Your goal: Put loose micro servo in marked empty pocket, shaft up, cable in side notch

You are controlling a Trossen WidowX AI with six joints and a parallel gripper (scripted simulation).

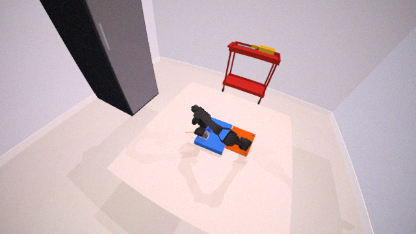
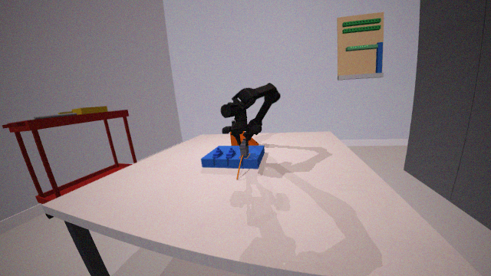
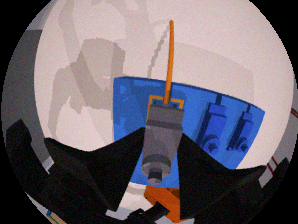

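Right now the blue robot deck is 130 mm behind my gripper tip, 80 mm below it and 70 mm to the right of it.
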